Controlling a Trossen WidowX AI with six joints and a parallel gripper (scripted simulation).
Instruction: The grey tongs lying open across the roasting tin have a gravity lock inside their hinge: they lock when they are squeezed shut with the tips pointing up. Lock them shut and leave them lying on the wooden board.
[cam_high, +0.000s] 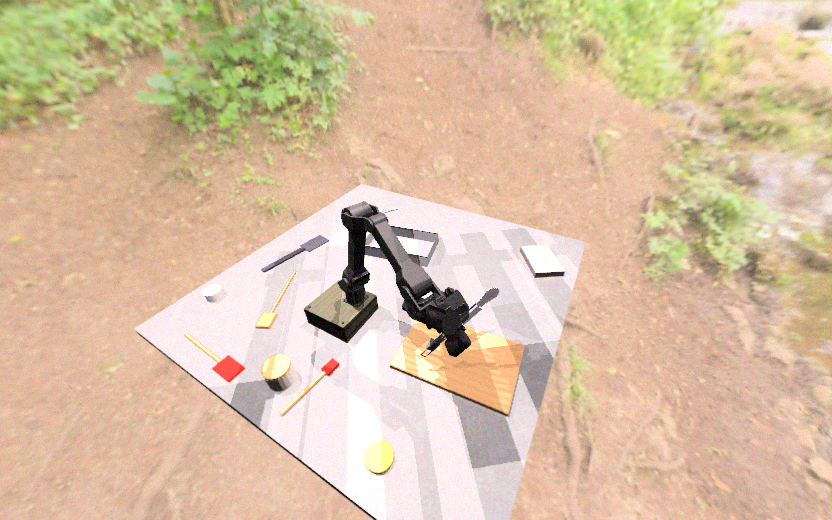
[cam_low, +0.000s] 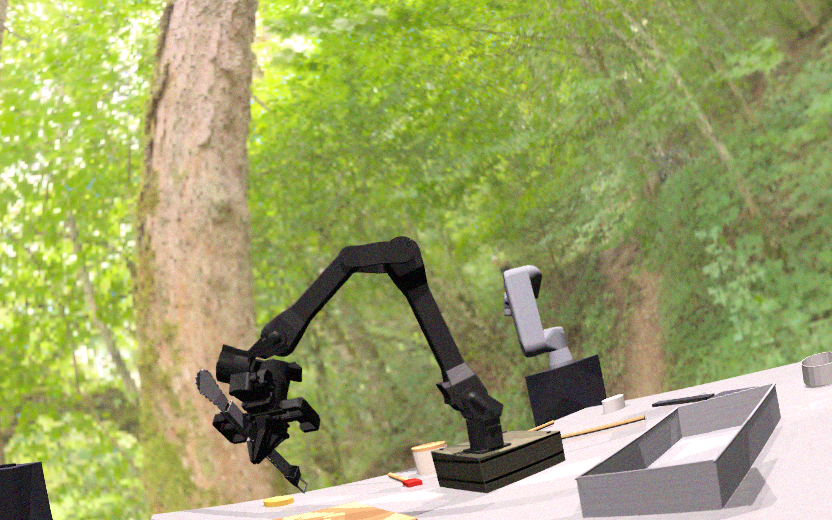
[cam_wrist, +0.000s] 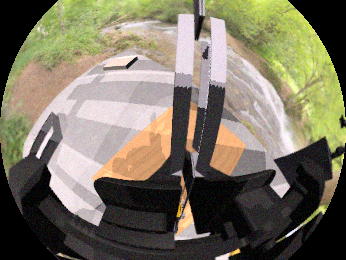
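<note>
Now: the wooden board 130 mm below my gripper tip and 10 mm to the left of it. The rest, counted from my gripper tip: white block: 590 mm ahead, 130 mm below, 100 mm to the right; roasting tin: 480 mm to the left, 380 mm ahead, 110 mm below; yellow disc: 360 mm behind, 130 mm below, 50 mm to the left.
</note>
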